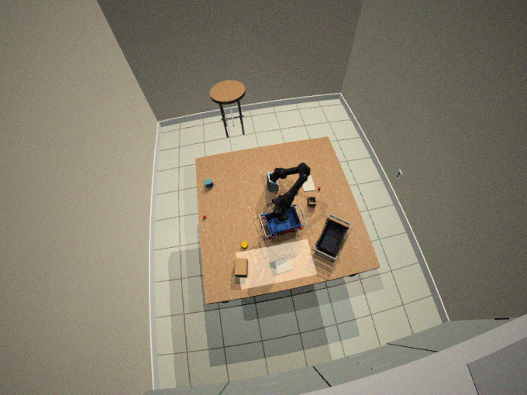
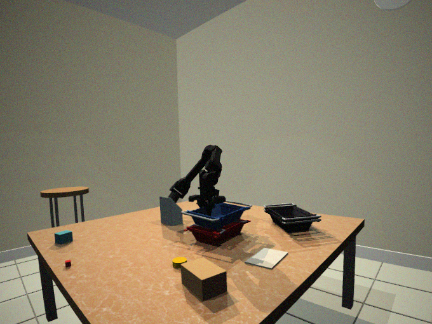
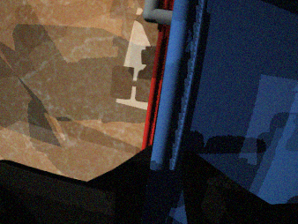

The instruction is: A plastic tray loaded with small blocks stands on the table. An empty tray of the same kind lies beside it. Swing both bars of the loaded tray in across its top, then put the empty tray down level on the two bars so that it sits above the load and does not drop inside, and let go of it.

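My gripper tip is 60 mm short of the blue tray, 30 mm below it and 20 mm to the right of it. Round my gripper tip: teal block (570 mm to the right, 370 mm behind, 60 mm below); then small red cube (600 mm to the right, 80 mm below, 60 mm behind); then tan box (370 mm ahead, 300 mm to the right, 60 mm below).
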